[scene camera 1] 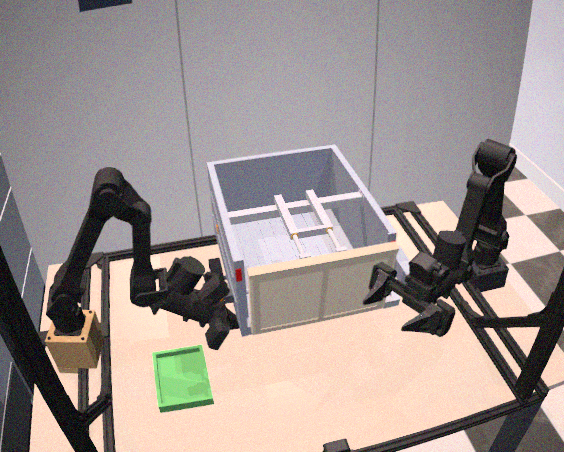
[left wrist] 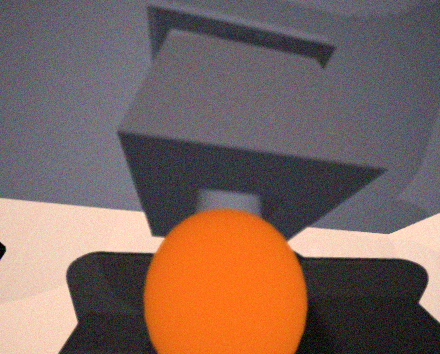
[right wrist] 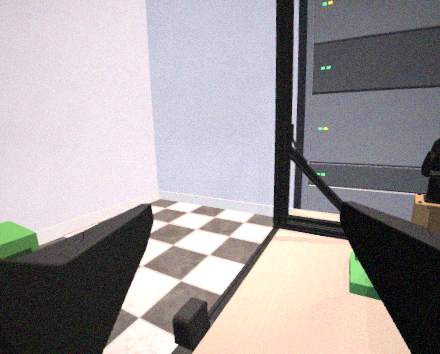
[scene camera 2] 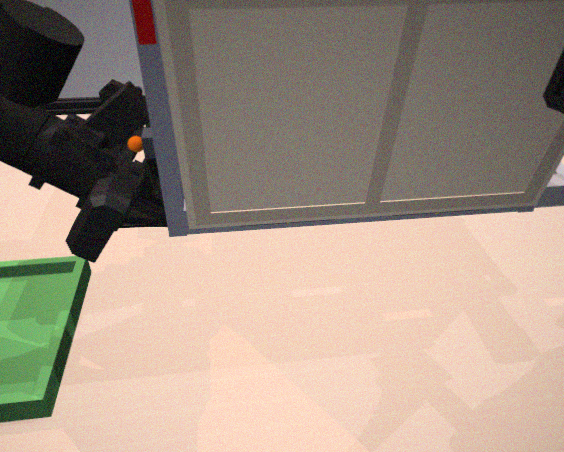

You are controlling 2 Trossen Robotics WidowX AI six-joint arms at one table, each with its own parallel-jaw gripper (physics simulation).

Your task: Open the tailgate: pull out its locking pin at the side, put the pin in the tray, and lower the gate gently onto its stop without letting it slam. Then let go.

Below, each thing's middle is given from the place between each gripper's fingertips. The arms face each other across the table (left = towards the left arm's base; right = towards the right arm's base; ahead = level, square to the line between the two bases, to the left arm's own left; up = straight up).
The locking pin [left wrist: 224, 273] lies 260 mm ahead of my right hand, 220 mm to the left of it and 130 mm below it. Also, from my right hand: grey truck bed [scene camera 1: 259, 202] 380 mm ahead, 100 mm below, 60 mm to the left.
I see the locking pin 2 cm ahead of my left hand, 1 cm to the left of it and 8 cm above it. Round my left hand: grey truck bed: 14 cm ahead, 15 cm to the right, 11 cm above.
